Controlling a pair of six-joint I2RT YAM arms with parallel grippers.
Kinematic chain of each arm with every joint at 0, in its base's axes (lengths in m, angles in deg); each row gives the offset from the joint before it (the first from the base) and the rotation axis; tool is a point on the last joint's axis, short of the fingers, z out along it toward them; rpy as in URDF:
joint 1: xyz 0 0 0.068 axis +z
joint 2: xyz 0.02 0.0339 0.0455 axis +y
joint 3: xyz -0.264 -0.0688 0 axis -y
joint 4: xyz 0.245 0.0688 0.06 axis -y
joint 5: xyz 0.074 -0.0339 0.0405 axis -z
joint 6: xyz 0.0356 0 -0.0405 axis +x
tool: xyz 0 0 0 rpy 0 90 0
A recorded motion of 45 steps. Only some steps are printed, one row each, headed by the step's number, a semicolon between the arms.
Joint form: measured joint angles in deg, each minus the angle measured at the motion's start. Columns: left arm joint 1, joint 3, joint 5, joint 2, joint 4, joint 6; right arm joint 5, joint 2, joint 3, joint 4, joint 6, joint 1.
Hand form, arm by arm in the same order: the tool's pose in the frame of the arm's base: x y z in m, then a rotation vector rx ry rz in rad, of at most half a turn. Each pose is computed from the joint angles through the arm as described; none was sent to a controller.
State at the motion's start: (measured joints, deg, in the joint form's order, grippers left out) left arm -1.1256 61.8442 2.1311 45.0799 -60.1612 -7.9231; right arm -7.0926 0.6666 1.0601 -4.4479 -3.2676 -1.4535
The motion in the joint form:
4: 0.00 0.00 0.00 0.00 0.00 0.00; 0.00 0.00 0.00 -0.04 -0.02 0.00
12: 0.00 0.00 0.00 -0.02 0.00 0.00; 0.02 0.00 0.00 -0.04 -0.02 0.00
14: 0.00 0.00 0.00 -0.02 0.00 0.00; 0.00 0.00 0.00 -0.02 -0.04 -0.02
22: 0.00 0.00 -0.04 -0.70 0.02 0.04; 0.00 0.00 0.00 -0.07 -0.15 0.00
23: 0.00 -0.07 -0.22 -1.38 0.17 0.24; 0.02 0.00 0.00 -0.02 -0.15 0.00
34: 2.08 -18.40 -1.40 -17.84 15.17 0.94; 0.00 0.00 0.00 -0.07 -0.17 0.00
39: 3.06 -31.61 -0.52 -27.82 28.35 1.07; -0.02 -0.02 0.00 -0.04 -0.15 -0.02
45: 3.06 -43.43 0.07 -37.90 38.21 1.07; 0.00 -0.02 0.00 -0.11 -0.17 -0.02
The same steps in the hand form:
4: 0.1304 -0.0039 0.3533 -0.1195 2.3277 -0.1224; 0.1097 0.0016 0.1704 -0.1208 1.6374 0.0384
12: 0.1303 -0.0039 0.3533 -0.1195 2.3274 -0.1224; 0.1097 0.0016 0.1704 -0.1205 1.6374 0.0381
14: 0.1303 -0.0039 0.3533 -0.1195 2.3274 -0.1224; 0.1097 0.0016 0.1705 -0.1208 1.6370 0.0378
22: 0.1275 -0.0038 0.3546 -0.1181 2.3151 -0.1219; 0.1097 0.0016 0.1704 -0.1226 1.6378 0.0367
23: 0.1249 -0.0036 0.3557 -0.1147 2.3019 -0.1173; 0.1097 0.0016 0.1705 -0.1224 1.6369 0.0363
34: 0.0998 0.0012 0.3075 -0.1357 2.0697 -0.0777; 0.1097 0.0016 0.1704 -0.1229 1.6377 0.0364
39: 0.0969 0.0023 0.2699 -0.1265 1.8961 -0.0850; 0.1097 0.0016 0.1705 -0.1226 1.6369 0.0366
45: 0.0943 0.0018 0.2327 -0.1068 1.7554 -0.0963; 0.1097 0.0016 0.1703 -0.1226 1.6381 0.0362

